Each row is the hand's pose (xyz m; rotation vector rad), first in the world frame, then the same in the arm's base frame.
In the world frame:
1: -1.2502 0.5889 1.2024 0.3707 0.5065 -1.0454
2: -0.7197 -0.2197 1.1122 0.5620 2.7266 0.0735
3: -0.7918 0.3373 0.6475 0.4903 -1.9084 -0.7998
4: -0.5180 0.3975 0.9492 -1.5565 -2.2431 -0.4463
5: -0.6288 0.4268 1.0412 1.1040 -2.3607 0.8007
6: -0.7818 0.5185 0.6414 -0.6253 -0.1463 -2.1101
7: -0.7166 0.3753 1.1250 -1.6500 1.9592 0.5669
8: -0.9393 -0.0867 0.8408 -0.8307 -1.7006 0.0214
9: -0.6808 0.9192 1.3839 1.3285 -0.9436 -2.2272
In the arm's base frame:
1: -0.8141 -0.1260 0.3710 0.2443 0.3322 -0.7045
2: -0.0449 -0.7081 0.4846 0.0474 2.6073 0.0274
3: -0.2036 -0.2580 -0.0664 0.7979 -1.9446 -0.4197
4: -0.0254 -0.0782 0.2585 -1.1930 -2.6511 -0.3504
5: -0.1550 -0.0799 0.3280 1.4551 -2.2427 1.1915
6: -0.2514 -0.0859 -0.0990 -0.4580 -0.4567 -1.8287
7: -0.2356 -0.1499 0.4052 -2.0617 1.6333 0.4113
8: -0.2405 -0.6858 0.1671 -0.6416 -2.0031 0.3043
9: -0.4258 0.3958 0.5790 1.5089 -0.8295 -1.7917

